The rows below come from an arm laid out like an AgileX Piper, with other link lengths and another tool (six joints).
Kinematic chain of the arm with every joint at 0, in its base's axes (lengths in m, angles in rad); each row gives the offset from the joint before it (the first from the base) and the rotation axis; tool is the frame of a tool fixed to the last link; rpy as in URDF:
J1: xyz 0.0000 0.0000 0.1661 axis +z
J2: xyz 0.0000 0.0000 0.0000 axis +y
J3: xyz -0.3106 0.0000 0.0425 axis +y
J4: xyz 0.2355 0.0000 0.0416 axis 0.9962 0 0.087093
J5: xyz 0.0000 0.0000 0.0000 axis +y
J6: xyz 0.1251 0.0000 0.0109 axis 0.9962 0 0.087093
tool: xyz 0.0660 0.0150 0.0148 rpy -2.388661 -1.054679 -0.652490
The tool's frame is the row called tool.
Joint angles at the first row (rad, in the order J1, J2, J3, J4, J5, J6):
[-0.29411 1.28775 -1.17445 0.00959 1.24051 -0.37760]
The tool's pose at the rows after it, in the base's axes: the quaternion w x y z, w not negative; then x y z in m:
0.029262, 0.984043, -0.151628, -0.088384, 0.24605, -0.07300, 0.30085
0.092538, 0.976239, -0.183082, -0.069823, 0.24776, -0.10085, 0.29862
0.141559, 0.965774, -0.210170, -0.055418, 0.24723, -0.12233, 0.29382
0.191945, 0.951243, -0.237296, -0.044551, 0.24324, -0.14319, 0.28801
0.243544, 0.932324, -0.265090, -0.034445, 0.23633, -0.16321, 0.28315
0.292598, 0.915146, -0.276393, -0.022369, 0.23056, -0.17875, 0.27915
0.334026, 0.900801, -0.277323, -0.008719, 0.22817, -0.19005, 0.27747
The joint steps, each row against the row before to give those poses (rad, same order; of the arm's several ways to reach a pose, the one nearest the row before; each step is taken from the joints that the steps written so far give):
[0.00002 0.00000 0.03102 -0.09740 -0.04499 0.04215]
[-0.00001 0.00001 0.03161 -0.15410 -0.07692 0.08149]
[-0.00004 -0.00002 0.04858 -0.13666 -0.07052 0.09445]
[0.00001 0.00000 0.06118 -0.15655 -0.05907 0.12088]
[0.00000 0.00000 0.06821 -0.17653 -0.04009 0.14940]
[0.00002 0.00001 0.07082 -0.17243 -0.03558 0.13542]
[-0.00001 0.00397 0.05697 -0.15398 -0.02565 0.11636]

